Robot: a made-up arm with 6 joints.
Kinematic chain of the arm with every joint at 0, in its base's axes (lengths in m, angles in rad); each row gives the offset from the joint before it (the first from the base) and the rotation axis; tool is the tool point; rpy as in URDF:
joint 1: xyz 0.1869 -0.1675 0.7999 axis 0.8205 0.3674 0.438
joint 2: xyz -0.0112 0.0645 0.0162 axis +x
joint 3: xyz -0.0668 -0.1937 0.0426 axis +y
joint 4: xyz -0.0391 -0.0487 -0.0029 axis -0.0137 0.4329 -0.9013
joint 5: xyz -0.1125 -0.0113 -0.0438 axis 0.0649 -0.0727 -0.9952
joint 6: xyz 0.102 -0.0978 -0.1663 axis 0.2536 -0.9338 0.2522
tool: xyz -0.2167 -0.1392 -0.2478 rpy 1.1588 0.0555 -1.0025
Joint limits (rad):
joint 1: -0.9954..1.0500
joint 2: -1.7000..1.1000
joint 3: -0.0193..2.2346
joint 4: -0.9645..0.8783
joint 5: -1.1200..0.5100
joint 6: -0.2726..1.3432
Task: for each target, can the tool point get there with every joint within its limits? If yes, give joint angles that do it. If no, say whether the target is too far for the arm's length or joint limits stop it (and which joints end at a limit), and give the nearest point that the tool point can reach.
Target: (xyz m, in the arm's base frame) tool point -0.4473 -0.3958 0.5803
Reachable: yes | joints -0.2155 0.5029 1.4505 0.1277 -0.3550 0.9126
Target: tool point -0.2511 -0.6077 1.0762
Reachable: yes | joints 0.4310 -1.2997 1.5162 -0.6808 -0.6010 0.3833
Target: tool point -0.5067 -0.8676 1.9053
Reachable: no: too far | nearest point -0.1958 -0.5508 1.4551 | short by 0.632 m
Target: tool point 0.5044 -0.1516 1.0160
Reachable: no: joint limits stop it (at a limit: joint 2, joint 3, joint 4, joint 5, joint 6) | nearest point 0.5252 -0.3615 1.1081 | short by 0.230 m
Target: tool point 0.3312 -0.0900 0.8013
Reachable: no: joint limits stop it (at a limit: joint 1, joint 3, joint 4, joint 6) | nearest point 0.4702 -0.2334 0.6001 | short by 0.283 m
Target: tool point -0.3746 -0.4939 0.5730
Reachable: yes | joints 0.3048 0.0097 0.1880 0.4807 -0.1203 -0.1297
